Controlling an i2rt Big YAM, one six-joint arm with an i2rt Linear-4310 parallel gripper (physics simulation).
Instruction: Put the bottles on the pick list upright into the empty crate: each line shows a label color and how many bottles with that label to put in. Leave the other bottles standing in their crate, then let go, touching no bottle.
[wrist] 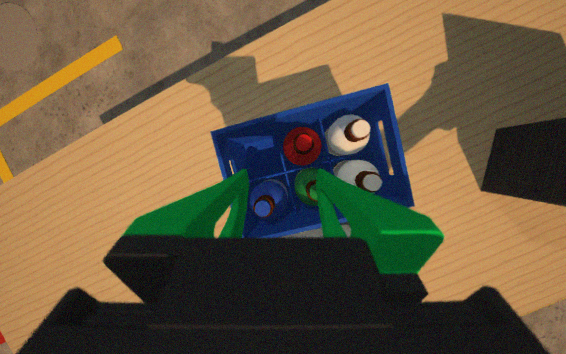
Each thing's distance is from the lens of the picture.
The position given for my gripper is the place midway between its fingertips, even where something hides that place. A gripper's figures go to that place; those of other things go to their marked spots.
my gripper (282, 176): 13 cm
green bottle (305, 181): 34 cm
red bottle (302, 146): 30 cm
The marked spots on the green bottle and the red bottle are 7 cm apart.
